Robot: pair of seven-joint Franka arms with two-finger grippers.
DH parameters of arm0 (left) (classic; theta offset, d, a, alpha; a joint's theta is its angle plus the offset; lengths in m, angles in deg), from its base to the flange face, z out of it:
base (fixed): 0 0 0 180
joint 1: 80.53 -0.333 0 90
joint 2: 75.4 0 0 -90
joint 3: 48.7 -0.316 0.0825 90
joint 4: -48.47 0 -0.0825 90
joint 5: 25.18 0.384 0 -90
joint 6: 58.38 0 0.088 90
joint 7: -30.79 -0.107 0 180
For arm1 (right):
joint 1: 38.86 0.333 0 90
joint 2: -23.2 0 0 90
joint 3: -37.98 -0.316 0.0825 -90
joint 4: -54.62 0 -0.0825 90
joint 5: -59.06 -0.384 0 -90
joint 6: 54.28 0 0.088 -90
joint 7: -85.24 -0.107 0 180
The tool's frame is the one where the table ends.
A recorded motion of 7 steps. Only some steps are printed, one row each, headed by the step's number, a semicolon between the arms.
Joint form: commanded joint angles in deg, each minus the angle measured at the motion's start. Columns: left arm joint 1, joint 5, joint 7, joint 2, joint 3, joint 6, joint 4; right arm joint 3, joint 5, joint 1, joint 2, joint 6, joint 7, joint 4.
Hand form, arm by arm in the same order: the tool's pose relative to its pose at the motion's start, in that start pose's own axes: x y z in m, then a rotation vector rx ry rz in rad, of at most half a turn. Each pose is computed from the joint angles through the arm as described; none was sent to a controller.
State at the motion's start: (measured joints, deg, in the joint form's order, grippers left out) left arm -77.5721 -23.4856 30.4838 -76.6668 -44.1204 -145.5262 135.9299; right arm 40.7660 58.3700 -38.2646 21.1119 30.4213 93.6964 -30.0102
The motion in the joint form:
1: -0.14 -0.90 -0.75 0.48 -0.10 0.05 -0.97; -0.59 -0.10 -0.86 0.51 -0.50 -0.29 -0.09
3: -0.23 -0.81 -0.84 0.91 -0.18 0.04 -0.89; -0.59 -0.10 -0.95 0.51 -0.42 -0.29 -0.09
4: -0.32 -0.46 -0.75 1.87 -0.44 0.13 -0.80; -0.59 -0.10 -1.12 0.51 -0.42 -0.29 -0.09
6: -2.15 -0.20 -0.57 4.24 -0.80 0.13 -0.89; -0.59 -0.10 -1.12 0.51 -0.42 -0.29 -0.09
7: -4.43 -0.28 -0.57 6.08 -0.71 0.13 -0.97; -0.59 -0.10 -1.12 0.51 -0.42 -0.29 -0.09
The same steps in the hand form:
1: 0.0026 -0.0009 -0.0032 -0.0162 0.0078 0.0095; -0.0042 0.0020 -0.0034 0.0028 -0.0010 0.0095
3: 0.0049 -0.0027 0.0016 -0.0153 -0.0010 0.0082; -0.0042 0.0029 -0.0035 0.0026 0.0004 0.0111
4: 0.0097 -0.0069 0.0119 -0.0107 -0.0211 0.0007; -0.0044 0.0045 -0.0035 0.0027 0.0005 0.0140
6: 0.0207 -0.0293 0.0352 -0.0099 -0.0618 -0.0397; -0.0044 0.0045 -0.0035 0.0027 0.0005 0.0140
7: 0.0275 -0.0516 0.0536 -0.0157 -0.0932 -0.0771; -0.0044 0.0045 -0.0035 0.0027 0.0005 0.0140

